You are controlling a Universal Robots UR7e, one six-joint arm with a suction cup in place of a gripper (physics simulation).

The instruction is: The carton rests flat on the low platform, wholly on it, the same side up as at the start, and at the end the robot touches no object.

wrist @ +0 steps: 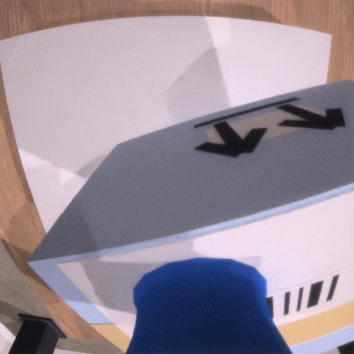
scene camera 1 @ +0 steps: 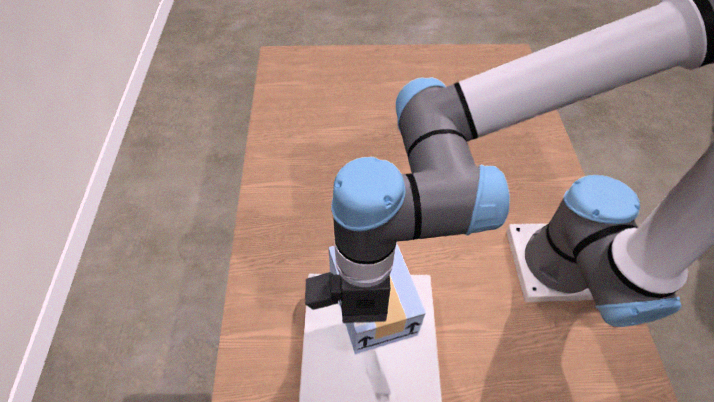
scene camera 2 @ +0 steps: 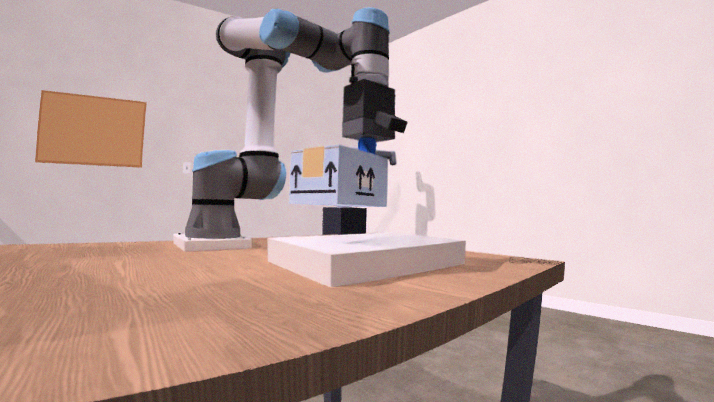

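Seen in the pictures: hand at its tool point: [scene camera 2: 368, 162]; arm's base at its link origin: [scene camera 1: 560, 260] [scene camera 2: 212, 236].
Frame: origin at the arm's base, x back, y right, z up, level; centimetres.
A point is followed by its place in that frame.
The light-blue carton [scene camera 1: 390, 330] {x -38.5, y -20.4, z 15.3 cm} [scene camera 2: 345, 175] {x -47.5, y -8.8, z 14.0 cm} [wrist: 150, 190] hangs in the air, level, with its side arrows pointing up and orange tape on it. My suction gripper [scene camera 2: 367, 145] [wrist: 200, 300] has its blue cup on the carton's top face, off toward one side, and holds it. In the scene camera 1 view the black gripper body hides the cup. The low white platform [scene camera 1: 330, 360] {x -48.2, y -20.2, z 2.3 cm} [scene camera 2: 400, 262] {x -53.0, y -16.2, z -0.2 cm} [wrist: 100, 90] lies below the carton, with a visible gap between them in the scene camera 2 view. The carton is turned a little relative to the platform's edges.
The wooden table [scene camera 1: 280, 100] {x -61.8, y 54.4, z -2.5 cm} [scene camera 2: 150, 325] {x -57.2, y 21.8, z -2.5 cm} carries the platform and my arm's white base plate [scene camera 1: 520, 270] {x -8.9, y -1.8, z -0.6 cm} [scene camera 2: 215, 244] {x -8.9, y 1.7, z -1.1 cm}. A dark block [scene camera 2: 345, 220] stands behind the platform, with a grey arm part [scene camera 2: 392, 157] {x -44.1, y -21.5, z 18.3 cm} showing past the carton. An orange board [scene camera 2: 90, 129] hangs on the wall.
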